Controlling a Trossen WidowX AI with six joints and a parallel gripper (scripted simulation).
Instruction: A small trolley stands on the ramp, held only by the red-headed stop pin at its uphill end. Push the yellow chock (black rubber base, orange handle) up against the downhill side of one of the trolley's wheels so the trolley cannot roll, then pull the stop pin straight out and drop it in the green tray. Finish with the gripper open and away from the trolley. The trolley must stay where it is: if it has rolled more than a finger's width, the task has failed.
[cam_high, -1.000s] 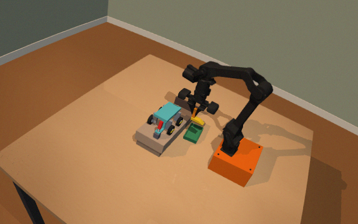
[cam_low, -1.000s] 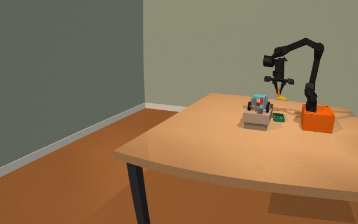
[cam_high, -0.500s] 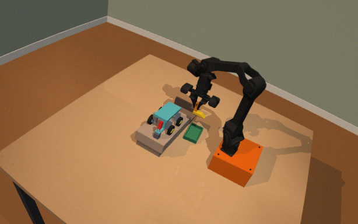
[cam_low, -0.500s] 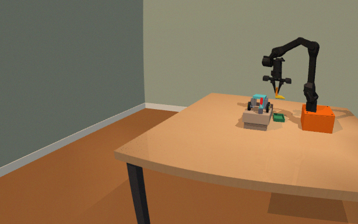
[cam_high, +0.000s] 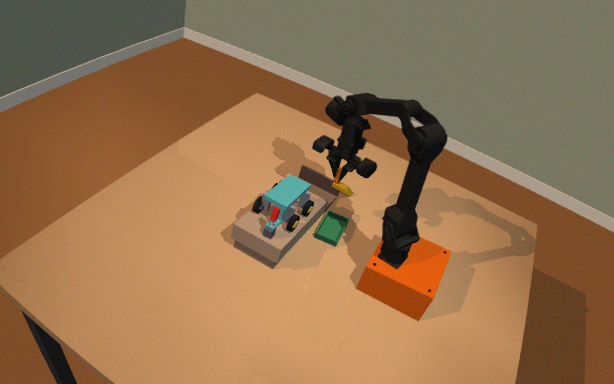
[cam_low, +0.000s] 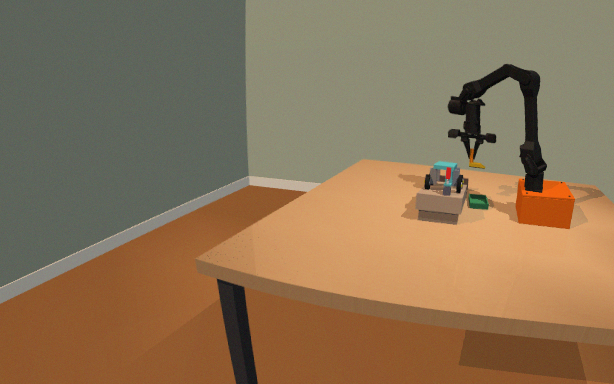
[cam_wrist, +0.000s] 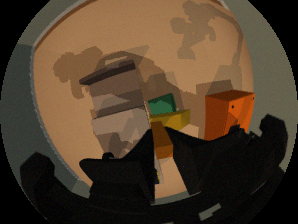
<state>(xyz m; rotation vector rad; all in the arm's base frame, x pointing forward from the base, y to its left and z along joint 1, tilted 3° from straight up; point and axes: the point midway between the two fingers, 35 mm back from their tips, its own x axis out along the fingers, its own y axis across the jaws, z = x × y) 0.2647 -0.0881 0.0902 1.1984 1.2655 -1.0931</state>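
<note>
Right now my gripper tip is 2 cm past the yellow chock and 1 cm above it. Round my gripper tip: teal-topped trolley: 6 cm ahead, 16 cm to the left, 4 cm below; then green tray: 5 cm behind, 3 cm to the left, 16 cm below; then low end wall: 11 cm ahead, 10 cm to the right, 12 cm below.
</note>
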